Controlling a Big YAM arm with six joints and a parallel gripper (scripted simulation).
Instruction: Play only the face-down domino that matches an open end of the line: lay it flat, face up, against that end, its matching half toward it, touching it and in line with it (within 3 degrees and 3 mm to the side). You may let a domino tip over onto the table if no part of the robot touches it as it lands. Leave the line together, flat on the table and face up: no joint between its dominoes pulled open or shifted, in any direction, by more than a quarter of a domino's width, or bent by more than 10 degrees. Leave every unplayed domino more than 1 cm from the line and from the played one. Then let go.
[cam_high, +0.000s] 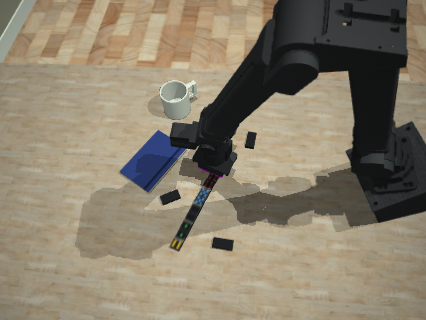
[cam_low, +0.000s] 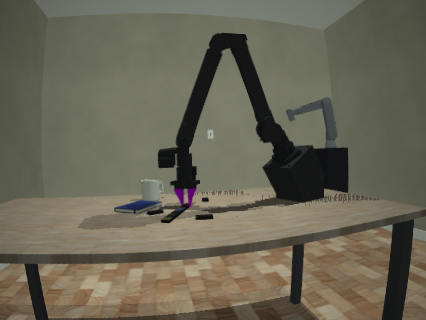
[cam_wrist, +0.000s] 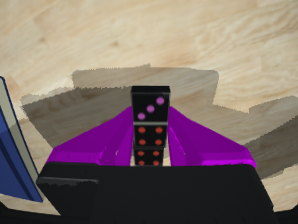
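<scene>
Right now my hand is right at the black domino. Also, from my hand: white mug (150 mm ahead, 210 mm to the right, 30 mm above); then blue book (180 mm ahead, 20 mm to the right).
</scene>
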